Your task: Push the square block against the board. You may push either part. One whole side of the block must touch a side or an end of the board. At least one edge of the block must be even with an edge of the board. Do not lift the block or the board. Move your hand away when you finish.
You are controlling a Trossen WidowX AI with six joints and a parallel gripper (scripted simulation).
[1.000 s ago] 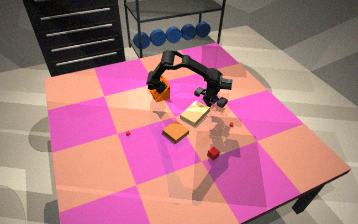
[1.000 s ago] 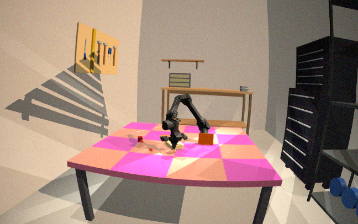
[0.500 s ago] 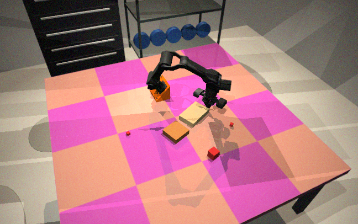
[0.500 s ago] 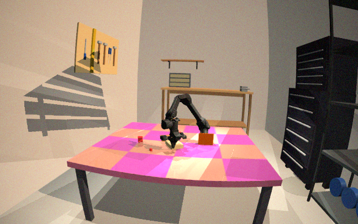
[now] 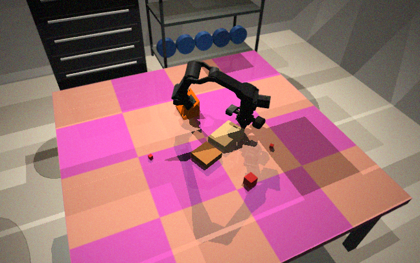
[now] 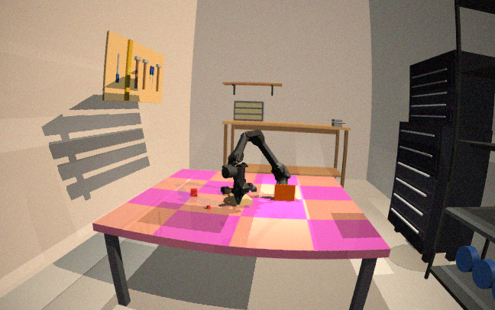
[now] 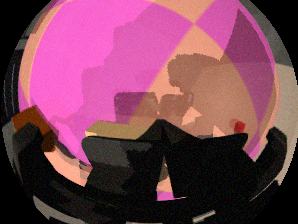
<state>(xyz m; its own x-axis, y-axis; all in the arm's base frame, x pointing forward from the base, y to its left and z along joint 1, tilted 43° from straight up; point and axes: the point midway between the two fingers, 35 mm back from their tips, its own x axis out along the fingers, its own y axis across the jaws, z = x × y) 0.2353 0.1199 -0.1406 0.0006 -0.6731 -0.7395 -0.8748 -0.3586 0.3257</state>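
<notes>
The board is 100 mm to the right of my gripper tip. Also, from my gripper tip: square block: 80 mm ahead, 240 mm to the right; then red cube: 280 mm ahead, 130 mm to the right, 10 mm above.
</notes>
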